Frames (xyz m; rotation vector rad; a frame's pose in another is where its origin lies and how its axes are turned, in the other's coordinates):
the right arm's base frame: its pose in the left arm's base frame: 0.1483 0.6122 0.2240 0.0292 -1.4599 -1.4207
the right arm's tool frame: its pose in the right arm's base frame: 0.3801 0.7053 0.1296 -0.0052 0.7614 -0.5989
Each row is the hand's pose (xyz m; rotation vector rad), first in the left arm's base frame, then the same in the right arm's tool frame.
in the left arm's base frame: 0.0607 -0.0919 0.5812 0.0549 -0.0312 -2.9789
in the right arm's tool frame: 0.8589 -0.3141 0.0073 -0.7897 -0.8084 -1.0205
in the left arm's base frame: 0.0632 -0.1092 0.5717 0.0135 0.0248 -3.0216
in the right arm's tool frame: 0.8771 -0.3174 0.0001 -0.8227 -0.8322 -1.0686
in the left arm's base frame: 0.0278 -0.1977 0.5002 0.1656 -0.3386 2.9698
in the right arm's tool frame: 0.9816 -0.3745 -0.0038 -0.9729 -0.9455 -1.3802
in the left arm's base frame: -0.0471 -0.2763 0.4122 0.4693 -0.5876 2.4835
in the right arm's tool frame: 1.0851 -0.4650 0.0209 -1.1583 -1.2205 -1.7885
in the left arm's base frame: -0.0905 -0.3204 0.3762 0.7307 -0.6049 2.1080
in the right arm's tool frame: 1.1409 -0.5047 0.0419 -1.2452 -1.5618 -2.0047
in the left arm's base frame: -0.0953 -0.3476 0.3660 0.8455 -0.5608 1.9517
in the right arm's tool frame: 1.1700 -0.5094 0.0405 -1.2501 -1.7536 -2.0549
